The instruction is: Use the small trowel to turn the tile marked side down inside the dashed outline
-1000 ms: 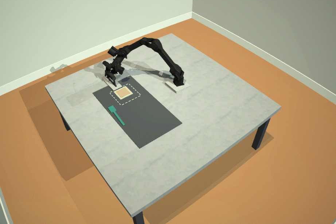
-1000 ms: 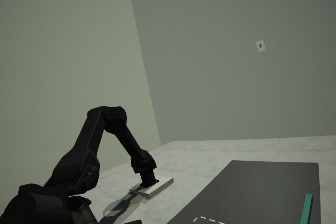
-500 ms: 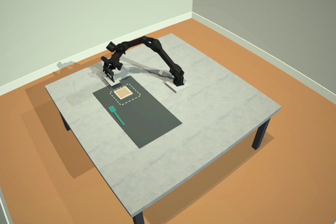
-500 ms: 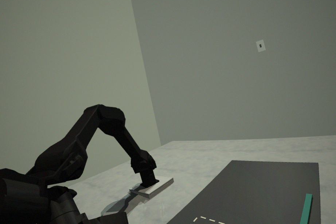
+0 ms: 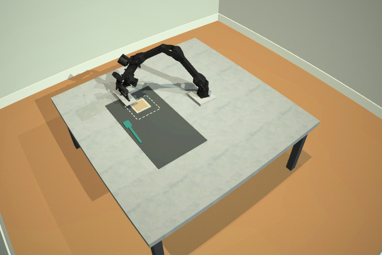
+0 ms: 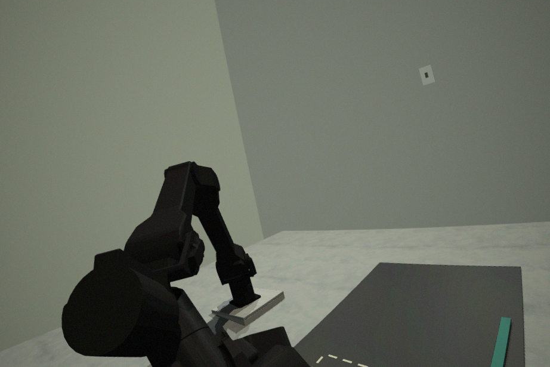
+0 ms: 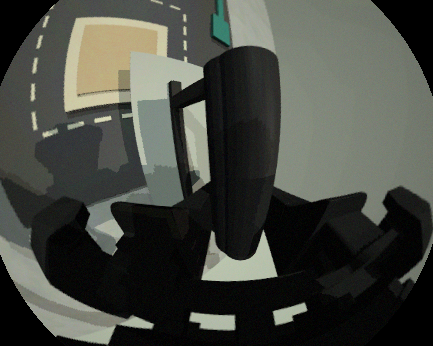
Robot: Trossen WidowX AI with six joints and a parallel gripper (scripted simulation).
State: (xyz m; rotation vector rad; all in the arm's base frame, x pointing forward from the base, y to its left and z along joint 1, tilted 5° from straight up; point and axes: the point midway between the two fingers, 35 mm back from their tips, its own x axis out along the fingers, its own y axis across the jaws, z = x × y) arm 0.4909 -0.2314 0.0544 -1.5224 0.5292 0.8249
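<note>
Now: the teal trowel 2 cm ahead of my gripper tip, 30 cm to the left of it and 7 cm below it. The rest, counted from my gripper tip: cream tile (10 cm behind, 12 cm to the left, 8 cm below); dark mat (12 cm behind, 30 cm to the left, 10 cm below).
</note>
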